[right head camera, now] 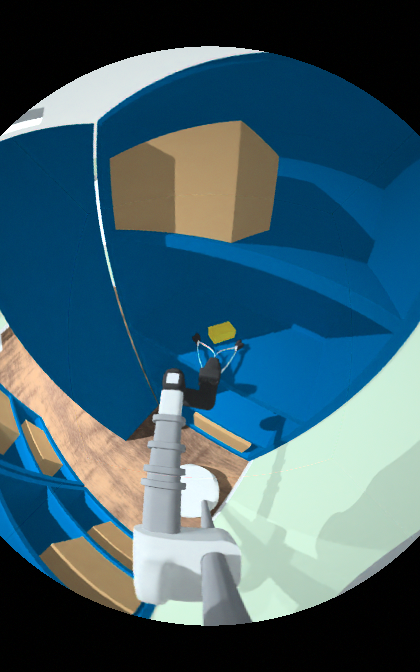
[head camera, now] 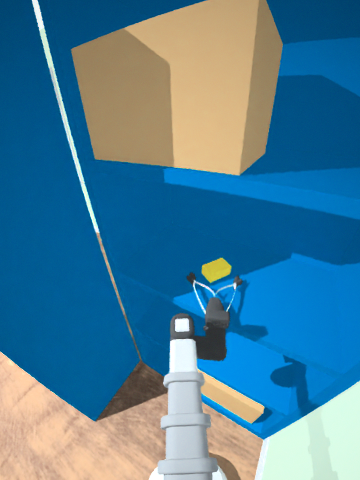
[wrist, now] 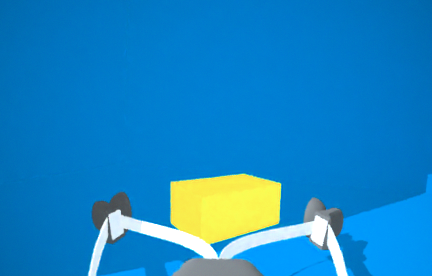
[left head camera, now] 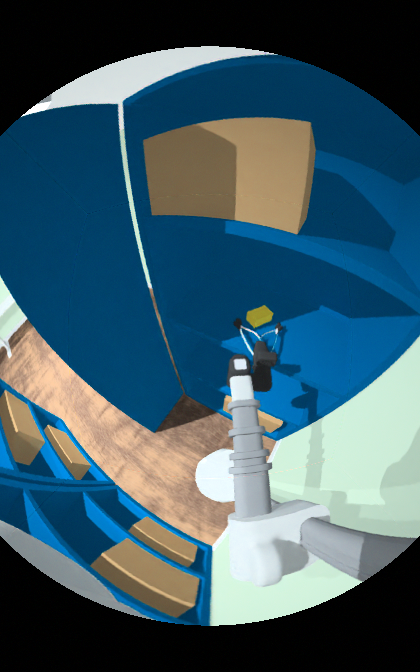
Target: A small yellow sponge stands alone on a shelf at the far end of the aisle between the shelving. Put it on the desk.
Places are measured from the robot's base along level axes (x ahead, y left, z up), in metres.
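Pixels of known places: gripper, between the fingertips: (head camera: 214, 275) (wrist: 217, 212).
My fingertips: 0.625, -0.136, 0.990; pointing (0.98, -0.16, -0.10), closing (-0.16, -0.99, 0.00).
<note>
For each thing: its top centre in the pictures, then the offset to it from my fingertips, as dx, dy, dz. Level surfaces: height alone.
- small yellow sponge, centre of its top: (wrist: 226, 183) (head camera: 216, 265) +0.039, -0.016, +0.018
- blue shelf, height of its surface: dz -0.027
- large cardboard box, centre of its top: (head camera: 177, 41) +0.090, +0.119, +0.700
- thin box, centre of its top: (head camera: 230, 365) -0.078, -0.145, -0.671
The small yellow sponge (head camera: 216, 270) (left head camera: 259, 316) (right head camera: 222, 332) (wrist: 232, 207) lies on a blue shelf (head camera: 300, 300) (left head camera: 345, 340) (right head camera: 320, 370), near the back panel. My gripper (head camera: 214, 279) (left head camera: 258, 326) (right head camera: 217, 341) (wrist: 217, 212) is open, its two dark fingertips wide apart. The sponge is just ahead of the fingertips; in the wrist view it appears in the gap between them, a little nearer the middle than either tip. The fingers hold nothing. The desk cannot be made out in these views.
A large cardboard box (head camera: 200, 90) (left head camera: 230, 172) (right head camera: 195, 180) stands on the shelf above. A blue panel (head camera: 45, 225) rises at the left. A thin box (head camera: 232, 397) lies on a lower level below the wrist. More shelving with boxes (left head camera: 147, 575) shows at the lower left.
</note>
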